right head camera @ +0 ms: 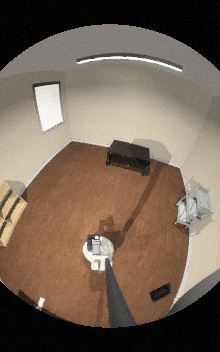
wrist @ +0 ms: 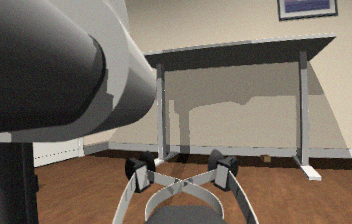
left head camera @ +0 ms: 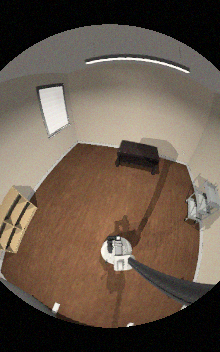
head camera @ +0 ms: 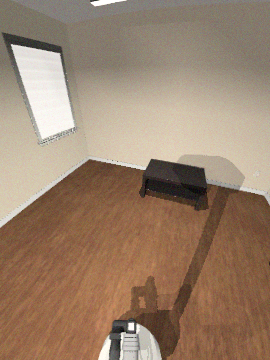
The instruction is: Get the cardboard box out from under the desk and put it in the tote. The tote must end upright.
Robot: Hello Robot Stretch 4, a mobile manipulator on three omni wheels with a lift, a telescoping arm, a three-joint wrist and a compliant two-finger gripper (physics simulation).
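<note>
A desk with a dark underside and pale legs stands against the wall in the wrist view. A small tan cardboard box lies on the floor under it, near the wall and left of the right leg. My gripper is open and empty, well short of the desk; the arm covers the upper left of this view. A black tote sits on the floor at the lower right of the right head view; it looks upright, but its inside is too dark to make out. The box does not show in the head views.
A low dark table stands by the far wall. A wooden shelf unit stands at the left. A pale wheeled cart stands at the right wall. A white desk foot shows at the lower left.
</note>
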